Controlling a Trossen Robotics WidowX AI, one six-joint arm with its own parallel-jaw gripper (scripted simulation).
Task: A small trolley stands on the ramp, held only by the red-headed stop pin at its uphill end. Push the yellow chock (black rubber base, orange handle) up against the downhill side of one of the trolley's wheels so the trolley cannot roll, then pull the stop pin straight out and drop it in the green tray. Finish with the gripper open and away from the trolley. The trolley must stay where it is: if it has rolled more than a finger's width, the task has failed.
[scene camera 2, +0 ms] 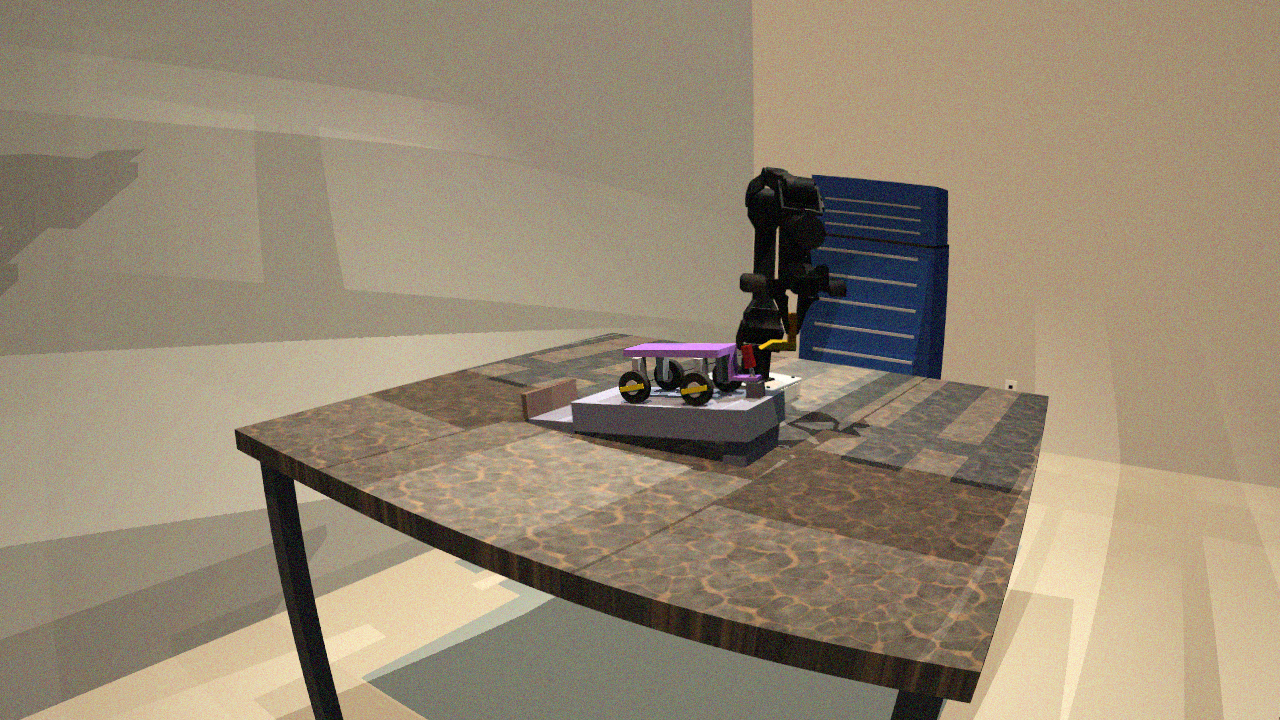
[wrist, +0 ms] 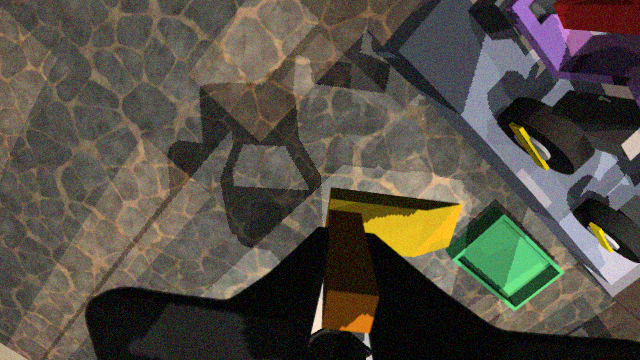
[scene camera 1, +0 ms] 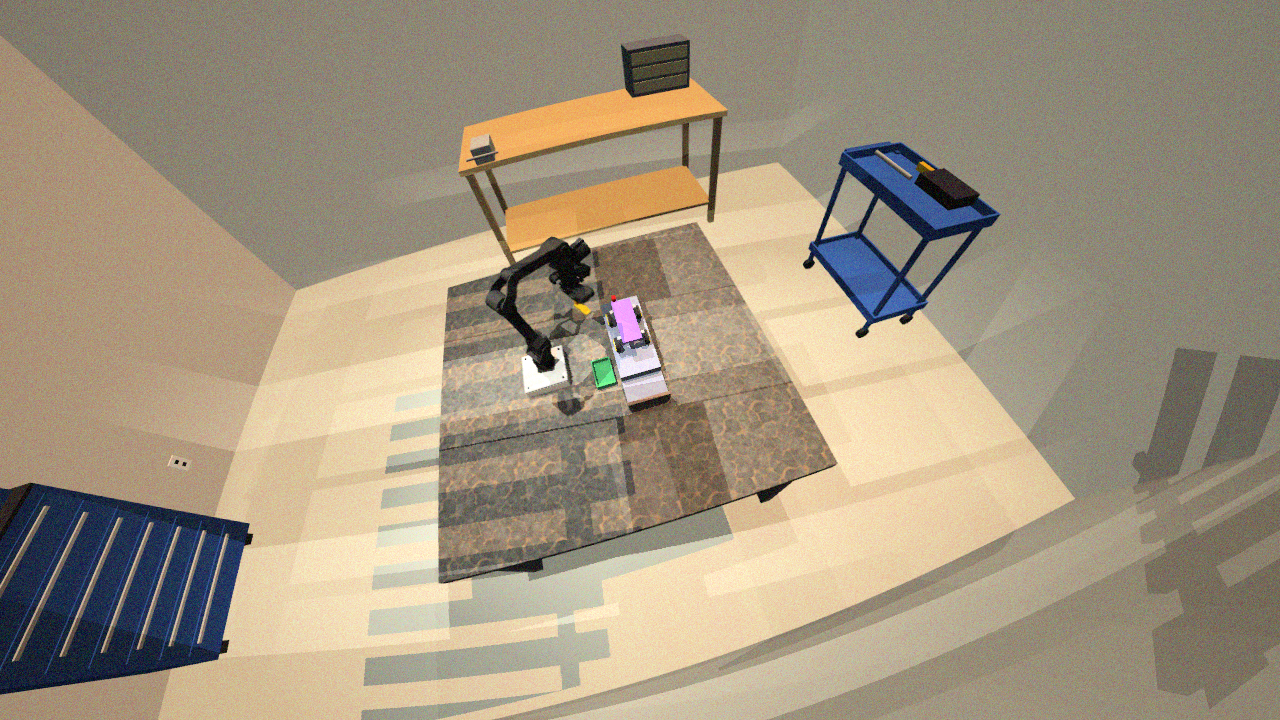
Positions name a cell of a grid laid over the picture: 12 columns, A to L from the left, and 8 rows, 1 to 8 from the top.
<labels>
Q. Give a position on a brown block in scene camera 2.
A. At F5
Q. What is my gripper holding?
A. A yellow chock.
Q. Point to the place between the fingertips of my gripper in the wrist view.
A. At G6
</labels>
